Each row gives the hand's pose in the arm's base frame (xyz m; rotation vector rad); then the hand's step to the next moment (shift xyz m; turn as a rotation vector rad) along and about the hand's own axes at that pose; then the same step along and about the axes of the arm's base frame.
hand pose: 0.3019 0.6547 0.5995 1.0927 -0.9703 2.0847
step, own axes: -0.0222 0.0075 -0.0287 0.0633 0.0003 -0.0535
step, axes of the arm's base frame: -0.0071 0.0155 -0.0329 -0.0542 0.0534 0.0328
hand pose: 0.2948 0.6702 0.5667 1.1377 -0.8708 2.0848
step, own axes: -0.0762 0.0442 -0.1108 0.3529 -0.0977 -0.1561
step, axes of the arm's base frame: -0.0518 0.0445 -0.1240 -0.1596 0.2475 0.2678
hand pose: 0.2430 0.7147 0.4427 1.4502 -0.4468 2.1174
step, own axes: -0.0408 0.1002 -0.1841 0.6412 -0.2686 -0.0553
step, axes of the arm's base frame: -0.1866 0.0098 -0.1033 -0.0640 0.3988 0.5685
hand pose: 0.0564 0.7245 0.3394 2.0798 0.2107 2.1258
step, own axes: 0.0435 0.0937 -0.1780 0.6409 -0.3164 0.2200
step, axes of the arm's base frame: -0.1803 -0.0804 0.0582 0.2120 0.4424 0.5644
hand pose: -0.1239 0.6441 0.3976 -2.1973 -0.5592 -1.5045
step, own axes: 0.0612 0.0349 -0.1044 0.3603 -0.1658 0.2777
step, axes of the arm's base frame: -0.0410 -0.0805 0.0877 0.2443 0.3229 0.2654
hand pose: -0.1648 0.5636 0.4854 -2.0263 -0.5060 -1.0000
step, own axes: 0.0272 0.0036 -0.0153 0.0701 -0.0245 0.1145
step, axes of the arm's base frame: 0.0116 -0.0143 0.0255 0.0811 0.1067 0.0258
